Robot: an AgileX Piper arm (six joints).
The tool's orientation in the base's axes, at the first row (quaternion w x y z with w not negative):
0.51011, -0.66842, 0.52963, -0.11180
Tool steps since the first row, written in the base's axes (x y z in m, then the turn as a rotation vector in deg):
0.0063, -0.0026, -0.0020, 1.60, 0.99, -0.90
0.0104, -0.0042, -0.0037, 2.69, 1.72, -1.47
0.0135, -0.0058, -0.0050, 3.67, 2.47, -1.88
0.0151, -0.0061, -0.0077, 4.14, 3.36, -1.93
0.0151, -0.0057, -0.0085, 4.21, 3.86, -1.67
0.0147, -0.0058, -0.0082, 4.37, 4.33, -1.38
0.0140, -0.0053, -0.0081, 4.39, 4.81, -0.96
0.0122, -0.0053, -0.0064, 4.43, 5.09, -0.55
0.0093, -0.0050, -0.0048, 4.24, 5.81, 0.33
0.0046, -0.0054, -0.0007, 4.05, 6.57, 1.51
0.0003, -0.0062, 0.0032, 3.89, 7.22, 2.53
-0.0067, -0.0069, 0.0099, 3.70, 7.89, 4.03
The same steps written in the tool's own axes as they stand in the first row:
0.0055, -0.0024, 0.0038, 0.20, -0.15, 2.07
0.0092, -0.0036, 0.0065, 0.27, -0.28, 3.49
0.0123, -0.0045, 0.0083, 0.22, -0.47, 4.78
0.0143, -0.0033, 0.0105, -0.29, -0.64, 5.63
0.0143, -0.0026, 0.0111, -0.78, -0.85, 5.84
0.0141, -0.0026, 0.0106, -1.21, -1.14, 6.08
0.0133, -0.0023, 0.0104, -1.76, -1.45, 6.18
0.0119, -0.0026, 0.0083, -2.14, -1.78, 6.17
0.0098, -0.0021, 0.0058, -3.15, -2.31, 6.05
0.0066, -0.0026, 0.0004, -4.31, -3.08, 5.81
0.0040, -0.0032, -0.0047, -5.31, -3.75, 5.60
-0.0010, -0.0045, -0.0130, -6.53, -4.78, 5.17

